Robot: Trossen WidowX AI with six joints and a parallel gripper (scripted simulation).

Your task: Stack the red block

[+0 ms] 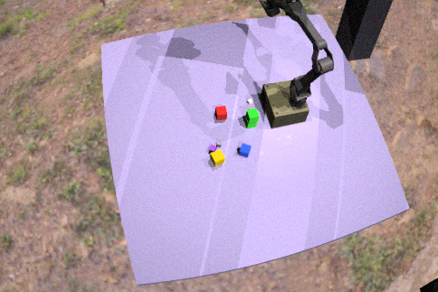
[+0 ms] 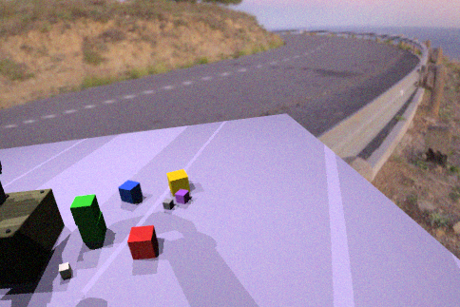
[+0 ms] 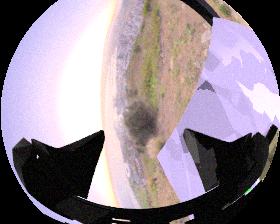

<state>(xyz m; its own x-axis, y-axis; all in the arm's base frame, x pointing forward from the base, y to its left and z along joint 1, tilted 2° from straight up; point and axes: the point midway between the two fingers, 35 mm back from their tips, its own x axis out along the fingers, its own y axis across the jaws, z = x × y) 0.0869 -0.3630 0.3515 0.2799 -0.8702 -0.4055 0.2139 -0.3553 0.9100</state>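
My gripper tip is now 43 cm above the red block, 31 cm to the right of it and 23 cm short of it. The rest, counted from my gripper tip: small white cube 44 cm below, 27 cm to the left, 8 cm ahead; then blue cube 51 cm to the left, 43 cm below, 18 cm ahead; then tiny grey cube 45 cm to the left, 44 cm below, 27 cm ahead.
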